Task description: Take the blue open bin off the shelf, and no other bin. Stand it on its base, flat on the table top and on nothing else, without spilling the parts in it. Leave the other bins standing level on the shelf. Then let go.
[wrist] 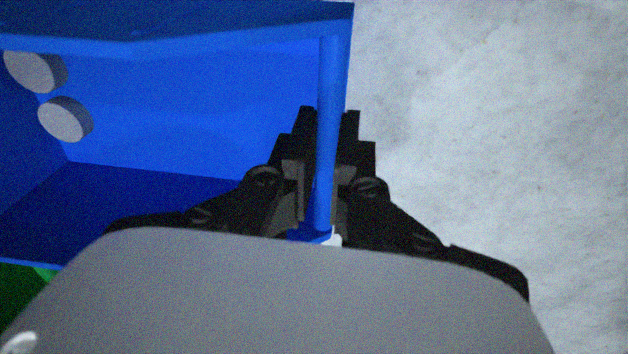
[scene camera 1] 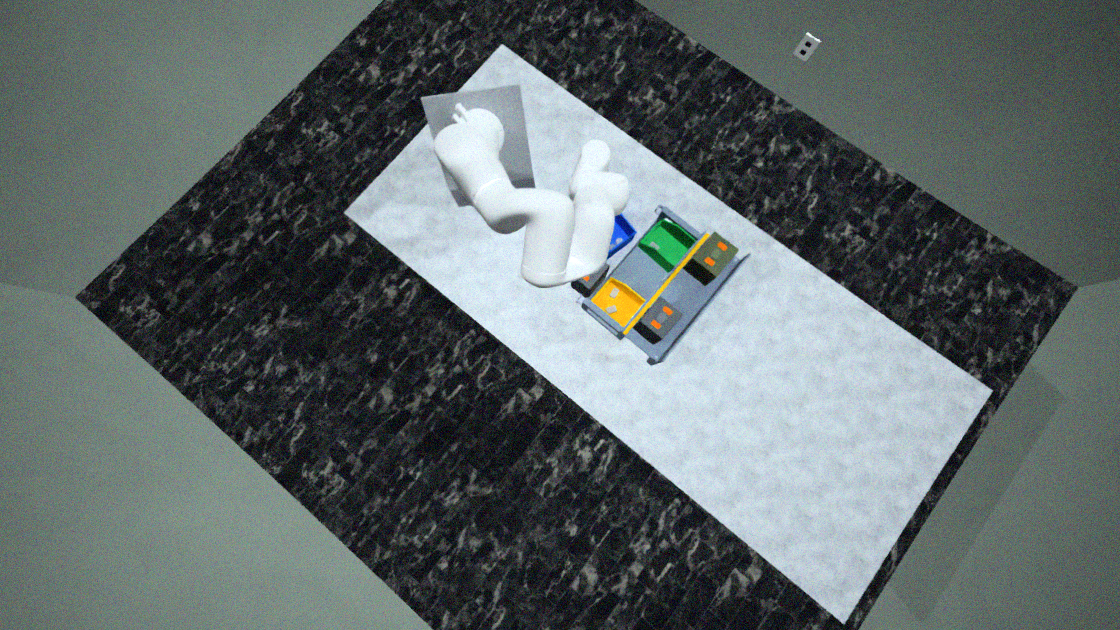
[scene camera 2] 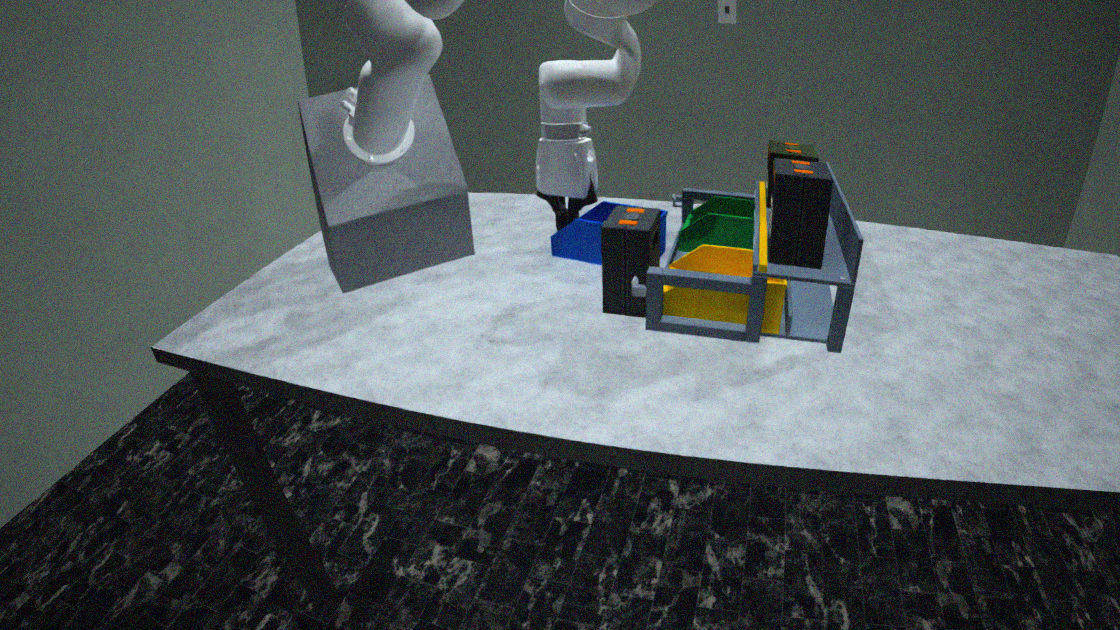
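Pixels of known places: gripper, between the fingertips: (wrist: 328, 137); arm's base, origin of its link: (scene camera 2: 378, 133).
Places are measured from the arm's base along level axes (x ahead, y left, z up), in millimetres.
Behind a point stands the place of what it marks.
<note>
The blue open bin (scene camera 1: 622, 233) @(z -235, x 440, y 79 mm) (scene camera 2: 578, 239) @(z -198, x 338, y 15 mm) (wrist: 190, 110) @(z -235, x 378, y 61 mm) is outside the shelf (scene camera 1: 643, 272) @(z -232, x 562, y 11 mm) (scene camera 2: 653, 301) @(z -194, x 478, y -189 mm), beside its open left side, and looks about level. It appears a little above the table top (scene camera 1: 783, 391) @(z -238, x 1089, y -54 mm) (scene camera 2: 469, 336) @(z -238, x 238, y -238 mm); the gap is hard to judge. Two grey round parts (wrist: 30, 71) @(z -225, x 441, y 22 mm) (wrist: 65, 119) @(z -225, x 443, y 48 mm) lie inside it. My gripper (scene camera 2: 565, 222) @(z -212, x 305, y 77 mm) (wrist: 328, 137) @(z -212, x 305, y 77 mm) points down and is shut on the bin's wall, one finger inside, one outside; the arm hides it in scene camera 1. The yellow bin (scene camera 1: 618, 304) @(z -229, x 556, y -117 mm) (scene camera 2: 704, 301) @(z -196, x 545, y -176 mm) and green bin (scene camera 1: 667, 244) @(z -229, x 574, y 126 mm) (scene camera 2: 716, 227) @(z -181, x 564, y 61 mm) stand level on the shelf.
A black case (scene camera 1: 589, 279) @(z -108, x 453, y -134 mm) (scene camera 2: 616, 274) @(z -176, x 425, y -154 mm) stands on the table close to the blue bin and the shelf's left side. Two more black cases (scene camera 2: 798, 211) @(z -62, x 658, y -177 mm) (scene camera 2: 791, 148) @(z -40, x 687, y 85 mm) stand on the upper deck. A yellow rail (scene camera 1: 665, 286) @(z -126, x 635, y -24 mm) crosses the shelf. A grey sloped block (scene camera 1: 516, 141) @(z -26, x 80, y 50 mm) (scene camera 2: 399, 242) @(z -178, x 50, y -65 mm) carries the arm's base.
</note>
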